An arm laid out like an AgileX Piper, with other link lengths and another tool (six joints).
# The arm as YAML. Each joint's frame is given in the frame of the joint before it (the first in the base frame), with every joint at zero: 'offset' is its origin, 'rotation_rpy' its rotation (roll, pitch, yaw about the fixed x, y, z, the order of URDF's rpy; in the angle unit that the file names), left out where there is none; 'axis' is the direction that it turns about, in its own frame. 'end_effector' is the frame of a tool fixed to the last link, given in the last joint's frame.
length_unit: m
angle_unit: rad
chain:
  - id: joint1
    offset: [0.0, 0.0, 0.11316]
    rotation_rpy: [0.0, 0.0, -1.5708]
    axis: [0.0, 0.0, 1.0]
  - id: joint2
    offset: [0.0, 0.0, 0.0]
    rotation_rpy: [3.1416, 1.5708, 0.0]
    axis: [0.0, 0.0, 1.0]
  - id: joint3
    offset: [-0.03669, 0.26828, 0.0]
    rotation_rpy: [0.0, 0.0, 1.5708]
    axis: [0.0, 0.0, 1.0]
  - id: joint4
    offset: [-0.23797, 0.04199, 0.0]
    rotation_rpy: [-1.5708, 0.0, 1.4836]
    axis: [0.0, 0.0, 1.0]
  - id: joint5
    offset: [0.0, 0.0, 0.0]
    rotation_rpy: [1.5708, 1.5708, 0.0]
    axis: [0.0, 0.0, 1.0]
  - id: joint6
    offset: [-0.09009, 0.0, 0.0]
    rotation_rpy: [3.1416, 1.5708, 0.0]
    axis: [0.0, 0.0, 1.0]
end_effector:
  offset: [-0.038, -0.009, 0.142]
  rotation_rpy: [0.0, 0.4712, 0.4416]
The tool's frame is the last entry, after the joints.
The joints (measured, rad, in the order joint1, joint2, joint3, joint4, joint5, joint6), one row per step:
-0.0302, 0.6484, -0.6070, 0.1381, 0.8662, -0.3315
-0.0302, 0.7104, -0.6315, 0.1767, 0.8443, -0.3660
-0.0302, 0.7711, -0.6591, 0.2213, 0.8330, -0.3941
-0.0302, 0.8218, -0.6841, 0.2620, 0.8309, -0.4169
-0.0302, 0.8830, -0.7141, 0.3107, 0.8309, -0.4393
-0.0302, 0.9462, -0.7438, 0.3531, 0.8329, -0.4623
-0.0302, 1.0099, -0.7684, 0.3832, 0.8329, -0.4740
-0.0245, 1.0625, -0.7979, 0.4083, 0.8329, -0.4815
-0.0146, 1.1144, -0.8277, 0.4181, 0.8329, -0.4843
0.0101, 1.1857, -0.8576, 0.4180, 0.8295, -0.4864
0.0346, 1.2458, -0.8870, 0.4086, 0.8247, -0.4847
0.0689, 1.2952, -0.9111, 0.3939, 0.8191, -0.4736
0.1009, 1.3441, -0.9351, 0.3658, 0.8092, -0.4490
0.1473, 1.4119, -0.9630, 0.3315, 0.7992, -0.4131
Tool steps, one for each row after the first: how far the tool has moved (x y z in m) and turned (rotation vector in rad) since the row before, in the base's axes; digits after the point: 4 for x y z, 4 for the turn. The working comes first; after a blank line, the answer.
Tool pose at each row, in the base's axes (x y z in m, rotation vector in rad; the steps are taken from these numbers as rounded here):
0.2048, 0.0570, 0.1712, -1.5302, 2.2242, -0.9625
0.2147, 0.0627, 0.1729, -1.5545, 2.2119, -0.9299
0.2239, 0.0695, 0.1747, -1.5737, 2.2090, -0.8818
0.2310, 0.0758, 0.1758, -1.5907, 2.2097, -0.8334
0.2396, 0.0832, 0.1767, -1.6067, 2.2160, -0.7702
0.2482, 0.0897, 0.1758, -1.6278, 2.2231, -0.7117
0.2567, 0.0940, 0.1717, -1.6461, 2.2424, -0.6571
0.2651, 0.0990, 0.1712, -1.6576, 2.2485, -0.6154
0.2731, 0.1030, 0.1690, -1.6782, 2.2526, -0.5877
0.2810, 0.1096, 0.1601, -1.7296, 2.2540, -0.5565
0.2882, 0.1151, 0.1525, -1.7760, 2.2493, -0.5431
0.2927, 0.1230, 0.1453, -1.8241, 2.2380, -0.5334
0.2982, 0.1285, 0.1370, -1.8635, 2.2371, -0.5366
0.3032, 0.1381, 0.1232, -1.9235, 2.2384, -0.5305

0.0099, 0.0057, 0.0017, 0.0157, 0.0113, 0.0227
0.0092, 0.0068, 0.0018, 0.0265, 0.0171, 0.0180
0.0071, 0.0063, 0.0011, 0.0265, 0.0189, 0.0149
0.0086, 0.0074, 0.0009, 0.0354, 0.0254, 0.0136
0.0086, 0.0065, -0.0009, 0.0293, 0.0290, 0.0140
0.0085, 0.0043, -0.0041, 0.0242, 0.0353, 0.0050
0.0084, 0.0050, -0.0005, 0.0211, 0.0204, 0.0074
0.0080, 0.0040, -0.0022, 0.0086, 0.0211, 0.0103
0.0079, 0.0066, -0.0089, -0.0014, 0.0377, 0.0251
0.0072, 0.0055, -0.0076, -0.0094, 0.0266, 0.0236
0.0045, 0.0079, -0.0072, -0.0108, 0.0228, 0.0271
0.0055, 0.0055, -0.0083, -0.0187, 0.0208, 0.0161
0.0050, 0.0096, -0.0138, -0.0229, 0.0368, 0.0234

